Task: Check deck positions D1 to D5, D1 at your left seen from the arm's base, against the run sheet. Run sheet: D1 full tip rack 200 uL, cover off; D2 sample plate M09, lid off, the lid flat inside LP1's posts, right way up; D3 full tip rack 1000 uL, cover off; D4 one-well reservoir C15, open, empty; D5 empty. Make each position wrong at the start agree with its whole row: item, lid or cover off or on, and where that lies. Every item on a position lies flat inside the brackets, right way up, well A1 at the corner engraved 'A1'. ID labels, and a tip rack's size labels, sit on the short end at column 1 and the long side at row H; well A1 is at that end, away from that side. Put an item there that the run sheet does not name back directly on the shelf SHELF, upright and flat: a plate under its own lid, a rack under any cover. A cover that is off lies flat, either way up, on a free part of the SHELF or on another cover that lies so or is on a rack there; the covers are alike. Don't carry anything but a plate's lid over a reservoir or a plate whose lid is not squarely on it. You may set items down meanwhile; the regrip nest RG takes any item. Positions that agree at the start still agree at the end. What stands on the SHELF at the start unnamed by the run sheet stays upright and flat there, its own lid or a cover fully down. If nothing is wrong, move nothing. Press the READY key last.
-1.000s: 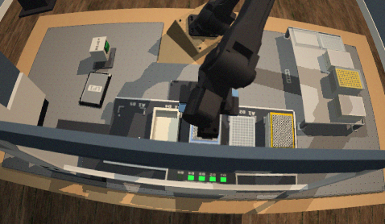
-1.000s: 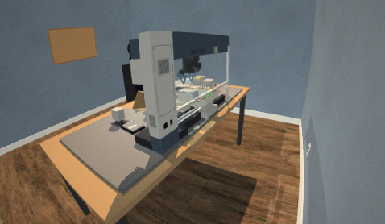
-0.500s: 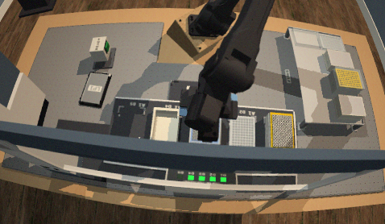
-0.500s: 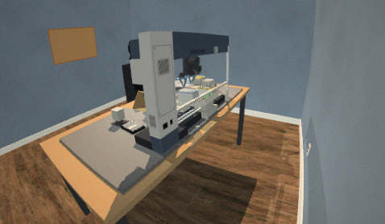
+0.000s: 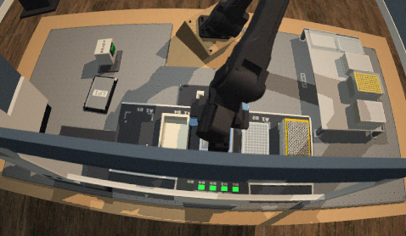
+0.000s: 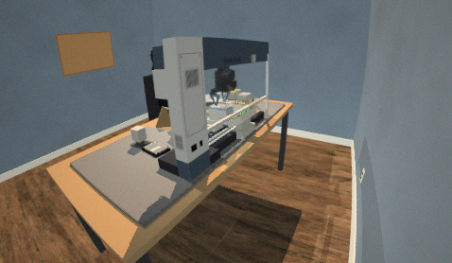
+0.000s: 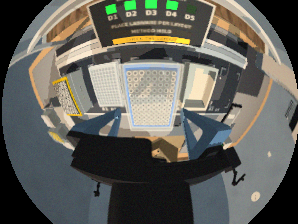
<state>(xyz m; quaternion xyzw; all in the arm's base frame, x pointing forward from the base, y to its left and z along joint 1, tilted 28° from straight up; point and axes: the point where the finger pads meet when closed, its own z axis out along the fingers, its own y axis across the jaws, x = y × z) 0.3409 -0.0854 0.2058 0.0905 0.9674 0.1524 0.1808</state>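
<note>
Now: hand 1 cm to the left of the blue-framed tip rack and 5 cm above it. Also, from my hand: white well plate: 2 cm ahead, 12 cm to the left, 12 cm below; then regrip nest: 16 cm behind, 4 cm to the right, 17 cm below; then yellow-framed tip rack: 3 cm ahead, 24 cm to the left, 8 cm below.
</note>
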